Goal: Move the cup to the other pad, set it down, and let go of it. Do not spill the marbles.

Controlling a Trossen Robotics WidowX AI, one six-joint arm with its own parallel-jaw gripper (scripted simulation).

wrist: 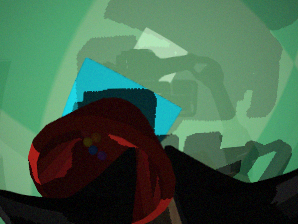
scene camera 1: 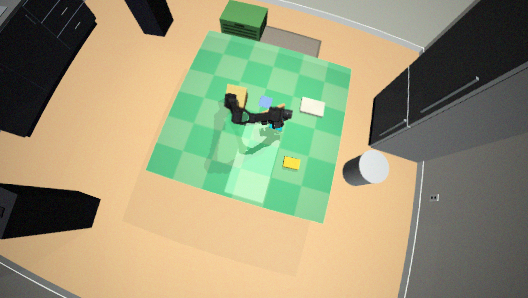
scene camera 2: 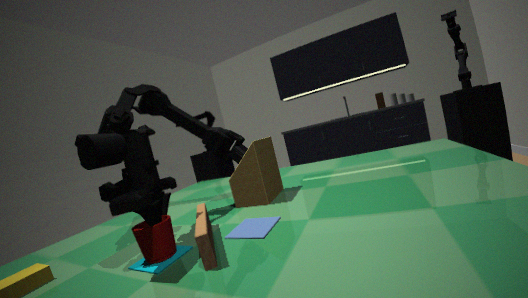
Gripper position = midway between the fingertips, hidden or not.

I see my gripper (scene camera 2: 160,232), a cyan pad (wrist: 94,81) and a lilac-blue pad (scene camera 2: 254,228).
My gripper is seen too in the wrist view (wrist: 149,153).
